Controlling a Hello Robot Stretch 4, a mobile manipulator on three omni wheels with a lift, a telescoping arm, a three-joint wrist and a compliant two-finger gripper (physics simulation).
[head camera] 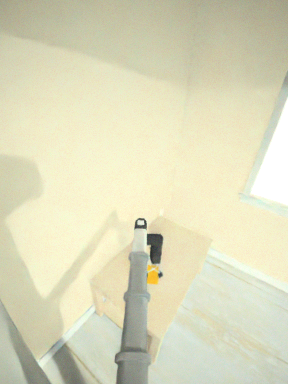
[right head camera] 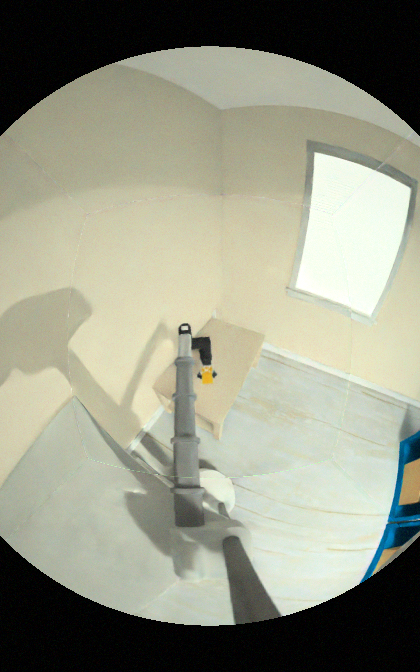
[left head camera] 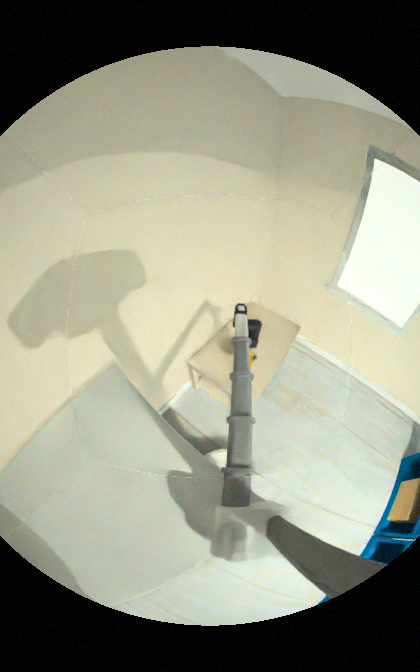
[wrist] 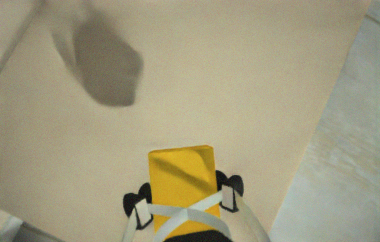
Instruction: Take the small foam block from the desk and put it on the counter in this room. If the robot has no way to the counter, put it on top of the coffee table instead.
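Places are measured from the robot's base along level axes (x right, y back, z down), in centimetres.
Pixels of known places: gripper, between the fingertips: (head camera: pixel 152 276) (wrist: pixel 183 189).
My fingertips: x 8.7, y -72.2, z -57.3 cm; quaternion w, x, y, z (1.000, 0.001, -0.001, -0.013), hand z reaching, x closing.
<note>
Behind a point stands the place of what it marks.
The small foam block, yellow-orange (head camera: pixel 153 278) @[z -61.7, x 8.9, y -68.5 cm] (left head camera: pixel 251 359) (right head camera: pixel 207 378) (wrist: pixel 182 172) @[z -61.7, x 8.8, y -74.9 cm], is held upright between the two black fingertips of my gripper (head camera: pixel 154 274) @[z -57.3, x 8.7, y -72.2 cm] (right head camera: pixel 207 374) (wrist: pixel 183 189) @[z -57.3, x 8.7, y -72.2 cm]. The gripper is shut on it. Block and gripper hang above a low beige table (head camera: pixel 185 250) @[z -42.3, x 37.4, y -107.0 cm] (left head camera: pixel 275 330) (right head camera: pixel 235 350) (wrist: pixel 225 75) @[z -42.3, x 19.1, y -88.2 cm] in the room corner. The wrist view shows the tabletop under and beyond the block, with a dark shadow at upper left. The height of the block above the top is hard to tell. The arm hides part of the table in the head views.
A large grey surface (left head camera: pixel 130 525) (right head camera: pixel 90 470) lies at lower left. A blue shelf unit (left head camera: pixel 410 463) (right head camera: pixel 397 495) with tan boxes stands at the right edge. A white round object (right head camera: pixel 217 487) shows beside the arm's base. Walls meet behind the table; a window (right head camera: pixel 355 230) is at right.
</note>
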